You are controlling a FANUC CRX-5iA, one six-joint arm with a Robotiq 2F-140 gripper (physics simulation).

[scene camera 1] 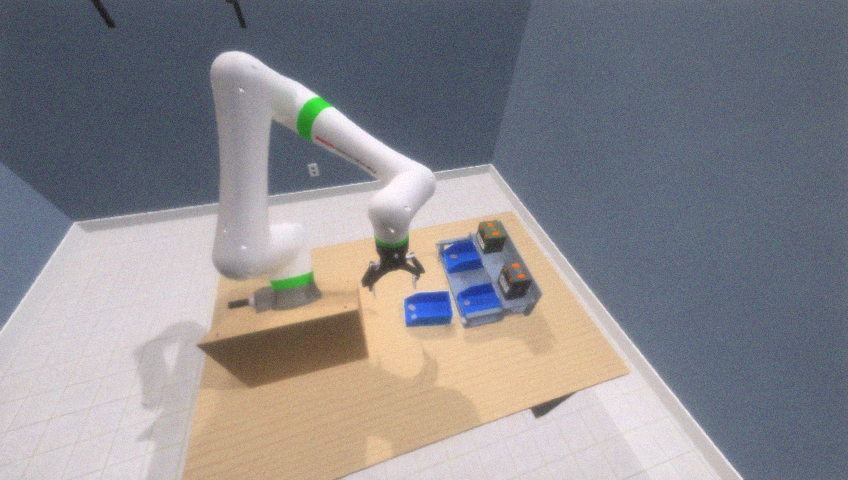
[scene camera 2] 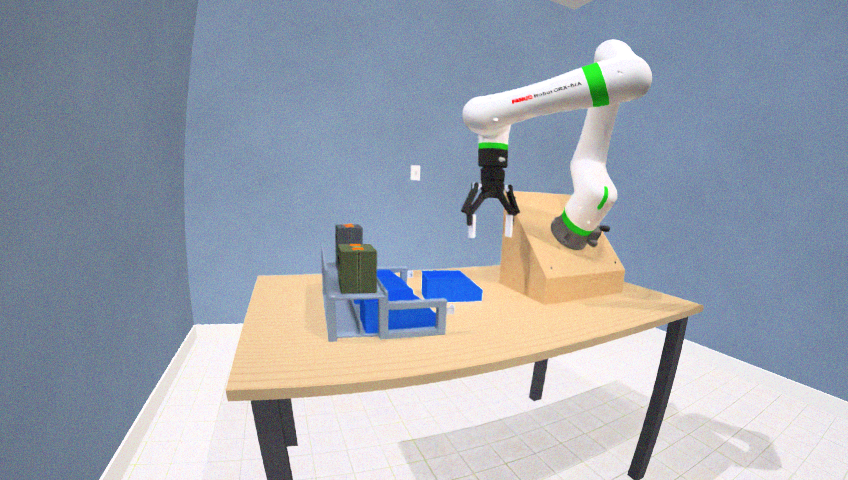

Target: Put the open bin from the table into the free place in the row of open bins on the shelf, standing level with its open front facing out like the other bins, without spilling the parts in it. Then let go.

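Frame: origin at the arm's base, x back, y down, z right, level; metres.
Seen in the pictures: gripper, fingertip midpoint: [scene camera 1: 394, 290] [scene camera 2: 490, 237]; arm's base at its link origin: [scene camera 1: 297, 301] [scene camera 2: 568, 234].
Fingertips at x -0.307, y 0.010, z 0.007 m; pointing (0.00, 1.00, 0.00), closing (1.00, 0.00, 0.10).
Offsets run from my fingertips to a thing's top centre. "pt": to the spot under its first point.
The loose blue open bin @(pt dx -0.129, dy +0.186, dz -0.004 m) [scene camera 1: 428, 310] [scene camera 2: 450, 286] stands upright on the table between the robot's wooden base and the shelf. Small pale parts show in its left end in the scene camera 1 view. The grey shelf [scene camera 1: 473, 277] [scene camera 2: 383, 318] holds two blue bins in its lower row, one at the far end @(pt dx -0.342, dy +0.181, dz -0.219 m) [scene camera 1: 464, 259] and one at the near end @(pt dx -0.357, dy +0.180, dz -0.008 m) [scene camera 1: 483, 299] in the scene camera 1 view, with a free place between them. My gripper [scene camera 1: 394, 287] [scene camera 2: 490, 234] is open and empty, pointing down. It hangs above the table, higher than the loose bin and towards the base, touching nothing.
A green box @(dx -0.432, dy -0.009, dz -0.212 m) [scene camera 1: 492, 236] [scene camera 2: 357, 268] and a dark box @(dx -0.434, dy -0.034, dz +0.019 m) [scene camera 1: 515, 280] [scene camera 2: 348, 235], both with orange marks, stand on the shelf's raised part behind the bin row. The wooden base block [scene camera 1: 285, 324] [scene camera 2: 571, 286] carries the arm on the other side of the loose bin.
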